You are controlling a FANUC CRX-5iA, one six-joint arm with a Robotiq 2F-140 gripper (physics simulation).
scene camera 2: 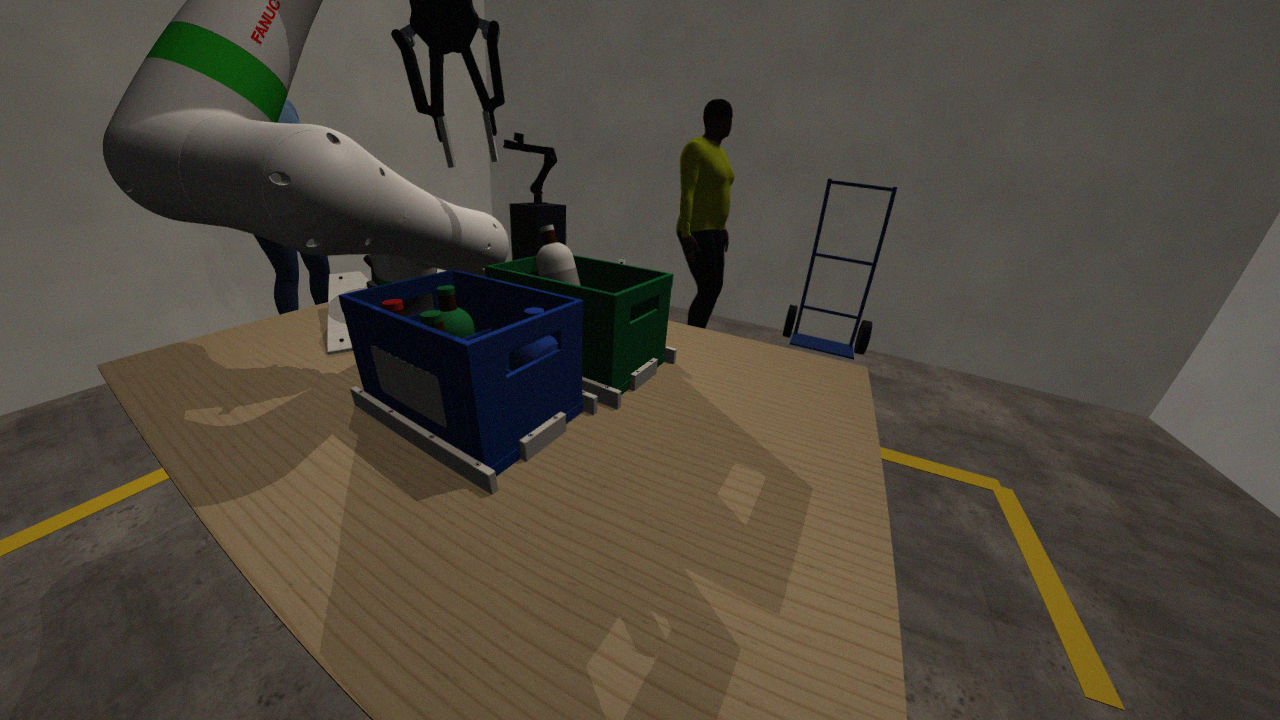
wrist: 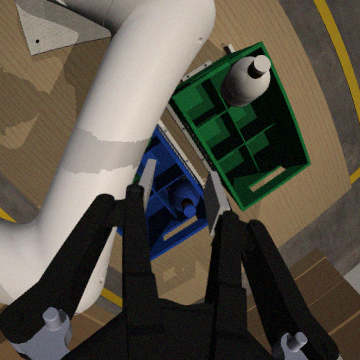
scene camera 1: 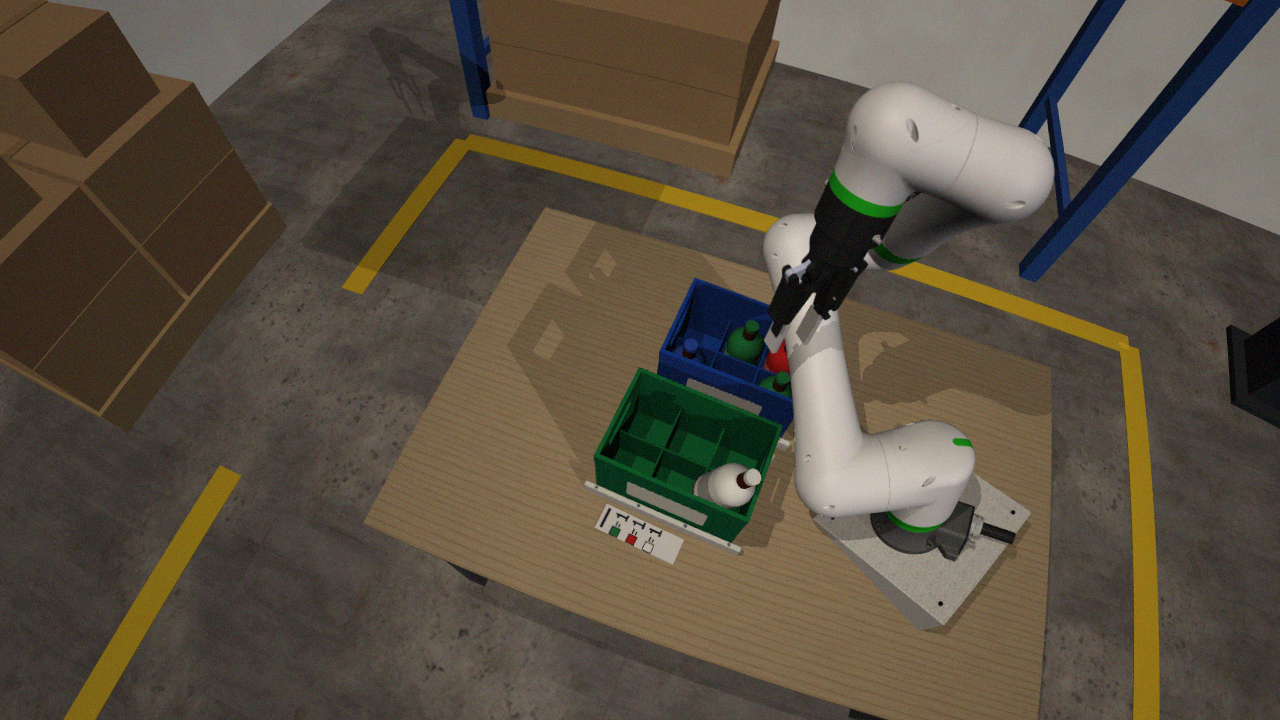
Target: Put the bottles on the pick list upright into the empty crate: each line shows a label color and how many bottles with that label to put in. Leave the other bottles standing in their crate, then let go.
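Frame: origin at the arm's base, x ahead, y left, z up, level; metres.
Seen in the pictures: gripper, fingertip midpoint: (scene camera 2: 474,164) (wrist: 179,177) (scene camera 1: 786,342); arm's base at its link origin: (scene camera 2: 411,301) (scene camera 1: 909,518).
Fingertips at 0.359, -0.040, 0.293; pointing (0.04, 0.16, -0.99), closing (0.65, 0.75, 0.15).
Pixels of each thing's top centre, then the offset from my fingertips to it, as dx, dy, dz. Level surfaces: height alone.
- blue crate at its top centre: (scene camera 2: 457,296) (wrist: 143,196) (scene camera 1: 746,338) +0.070, -0.087, -0.165
- second green bottle at its top centre: (scene camera 2: 445,287) (scene camera 1: 783,377) -0.024, -0.051, -0.177
- red bottle at its top centre: (scene camera 2: 392,301) (scene camera 1: 795,340) -0.014, -0.139, -0.177
- blue bottle at its top centre: (scene camera 2: 534,310) (scene camera 1: 691,344) (wrist: 189,211) +0.157, -0.031, -0.177
- white bottle at its top centre: (scene camera 1: 740,470) (wrist: 270,77) (scene camera 2: 555,225) -0.021, +0.183, -0.102
- green crate at its top centre: (scene camera 1: 691,440) (scene camera 2: 579,269) (wrist: 253,133) +0.072, +0.148, -0.165
- pick list at its top centre: (scene camera 1: 639,533) +0.088, +0.289, -0.338
- wooden table at its surface level: dz -0.340
My gripper (scene camera 1: 793,333) (scene camera 2: 471,161) (wrist: 179,177) is open, empty and high above the blue crate (scene camera 1: 671,362) (scene camera 2: 537,402) (wrist: 179,240). That crate holds a green bottle (scene camera 1: 743,342) (scene camera 2: 432,320), a second green bottle (scene camera 1: 776,383) (scene camera 2: 457,322), a red bottle (scene camera 1: 776,360) (scene camera 2: 392,305) and a blue bottle (scene camera 1: 690,349) (scene camera 2: 535,349) (wrist: 181,195). A white bottle (scene camera 1: 729,484) (scene camera 2: 556,262) (wrist: 246,85) stands in a corner compartment of the green crate (scene camera 1: 613,470) (scene camera 2: 626,349) (wrist: 240,192). The pick list (scene camera 1: 640,534) shows green 1, red 1, white 1. My arm hides part of the blue crate.
The crates stand side by side on the wooden table (scene camera 1: 465,402) (scene camera 2: 760,385), between low light-coloured rails. My arm's forearm passes close beside the blue crate's right end in scene camera 1. A person in yellow (scene camera 2: 707,188) and a hand truck (scene camera 2: 832,259) stand beyond the table.
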